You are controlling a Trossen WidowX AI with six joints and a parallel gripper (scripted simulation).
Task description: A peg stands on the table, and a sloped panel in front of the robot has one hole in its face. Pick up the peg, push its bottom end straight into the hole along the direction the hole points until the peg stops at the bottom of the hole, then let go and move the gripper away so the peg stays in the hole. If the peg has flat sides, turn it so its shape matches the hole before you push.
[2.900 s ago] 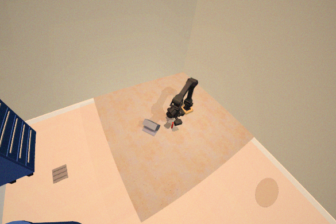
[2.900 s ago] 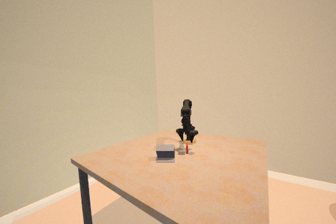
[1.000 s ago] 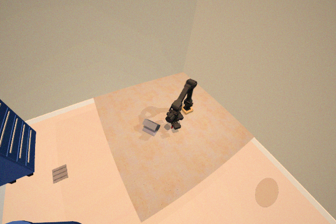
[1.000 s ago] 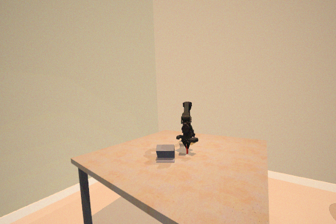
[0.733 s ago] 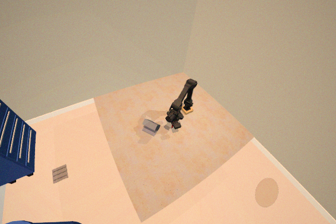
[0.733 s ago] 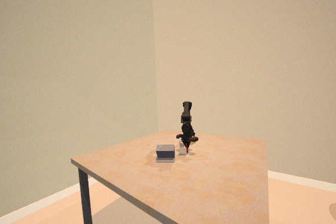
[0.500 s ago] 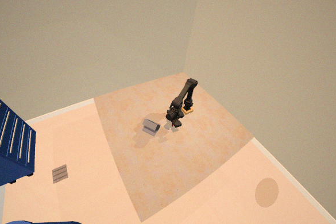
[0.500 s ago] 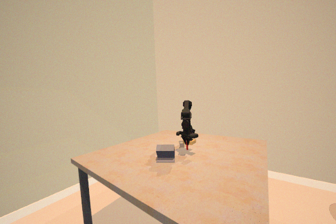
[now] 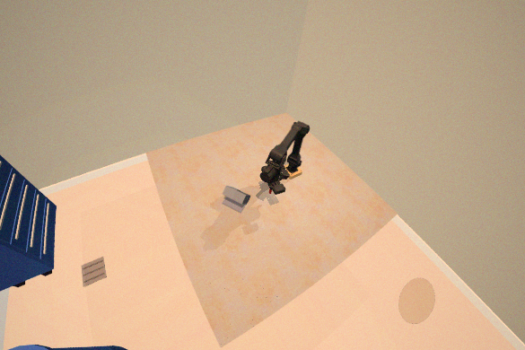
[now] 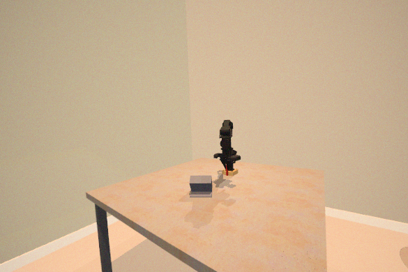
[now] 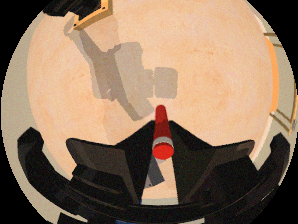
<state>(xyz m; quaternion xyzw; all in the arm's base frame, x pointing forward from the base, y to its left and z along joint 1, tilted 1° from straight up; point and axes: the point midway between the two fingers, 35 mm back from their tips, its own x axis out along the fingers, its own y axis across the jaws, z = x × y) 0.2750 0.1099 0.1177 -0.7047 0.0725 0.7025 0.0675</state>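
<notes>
Now: the grey sloped panel 16 cm ahead of my gripper tip, 10 cm to the right of it and 6 cm below it. The rest, counted from my gripper tip: red peg: 2 cm above.
</notes>
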